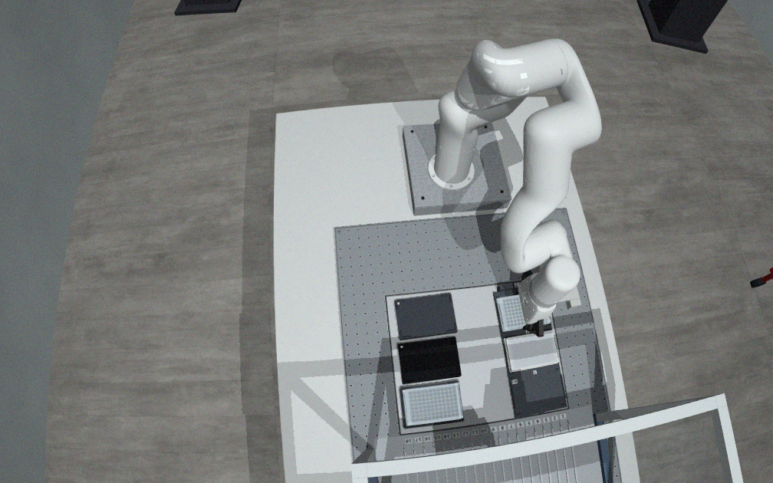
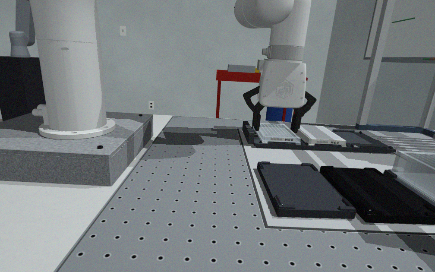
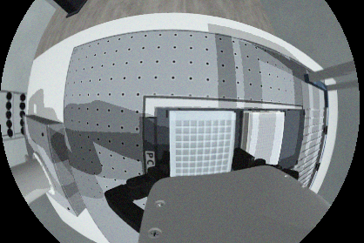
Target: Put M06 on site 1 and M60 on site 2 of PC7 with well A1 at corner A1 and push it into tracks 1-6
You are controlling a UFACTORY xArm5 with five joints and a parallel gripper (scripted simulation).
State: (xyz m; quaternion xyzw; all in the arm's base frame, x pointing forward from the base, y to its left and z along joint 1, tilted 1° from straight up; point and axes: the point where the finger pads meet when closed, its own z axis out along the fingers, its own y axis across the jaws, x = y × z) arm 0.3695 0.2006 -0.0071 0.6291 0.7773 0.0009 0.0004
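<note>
The plate M06 is 20 mm below my hand. The rest, counted from my hand: plate nest S1: 240 mm to the right, 30 mm below, 30 mm ahead; then plate carrier PC7: 100 mm ahead, 20 mm to the left, 20 mm below; then plate nest S2: 230 mm to the right, 140 mm ahead, 30 mm below.
</note>
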